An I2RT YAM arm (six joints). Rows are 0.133 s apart.
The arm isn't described. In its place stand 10 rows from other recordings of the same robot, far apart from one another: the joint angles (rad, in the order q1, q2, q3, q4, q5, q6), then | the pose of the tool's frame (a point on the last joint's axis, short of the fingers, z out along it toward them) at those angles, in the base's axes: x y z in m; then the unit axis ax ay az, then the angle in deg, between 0 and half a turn.
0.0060, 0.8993, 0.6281, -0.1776, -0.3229, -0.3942 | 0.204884 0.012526 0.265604 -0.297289 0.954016 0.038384 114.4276
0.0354, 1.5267, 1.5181, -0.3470, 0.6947, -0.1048 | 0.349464 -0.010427 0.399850 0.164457 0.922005 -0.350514 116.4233
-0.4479, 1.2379, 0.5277, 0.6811, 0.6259, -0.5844 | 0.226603 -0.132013 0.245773 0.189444 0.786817 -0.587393 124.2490
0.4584, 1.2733, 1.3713, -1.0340, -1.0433, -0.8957 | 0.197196 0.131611 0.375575 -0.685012 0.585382 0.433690 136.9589
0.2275, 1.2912, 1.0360, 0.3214, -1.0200, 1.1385 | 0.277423 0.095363 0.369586 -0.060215 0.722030 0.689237 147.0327
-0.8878, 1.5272, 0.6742, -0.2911, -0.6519, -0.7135 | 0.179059 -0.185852 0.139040 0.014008 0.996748 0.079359 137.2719
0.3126, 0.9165, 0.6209, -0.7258, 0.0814, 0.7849 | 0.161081 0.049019 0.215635 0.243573 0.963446 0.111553 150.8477
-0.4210, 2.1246, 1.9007, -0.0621, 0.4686, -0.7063 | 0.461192 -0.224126 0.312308 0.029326 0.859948 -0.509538 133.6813
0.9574, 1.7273, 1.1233, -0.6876, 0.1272, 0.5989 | 0.191930 0.264789 0.179435 -0.169240 0.984138 0.053199 163.5476
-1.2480, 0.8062, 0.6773, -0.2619, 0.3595, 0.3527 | 0.047493 -0.181465 0.291147 0.726228 0.551367 -0.410593 129.1720
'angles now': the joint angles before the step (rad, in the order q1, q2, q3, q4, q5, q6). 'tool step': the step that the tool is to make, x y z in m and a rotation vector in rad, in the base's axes. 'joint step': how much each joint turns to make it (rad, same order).
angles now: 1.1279, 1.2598, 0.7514, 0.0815, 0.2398, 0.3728
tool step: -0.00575, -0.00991, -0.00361, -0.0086, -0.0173, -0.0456
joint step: 0.0111, -0.0439, -0.0433, -0.0027, 0.0596, 0.0062
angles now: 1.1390, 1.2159, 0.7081, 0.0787, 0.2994, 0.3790
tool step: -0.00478, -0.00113, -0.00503, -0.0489, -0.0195, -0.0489
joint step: 0.0249, -0.0007, -0.0086, -0.0282, 0.0829, -0.0022
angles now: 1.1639, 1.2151, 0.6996, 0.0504, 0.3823, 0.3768
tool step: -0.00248, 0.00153, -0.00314, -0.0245, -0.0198, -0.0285
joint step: 0.0174, 0.0098, -0.0031, -0.0004, 0.0535, -0.0042
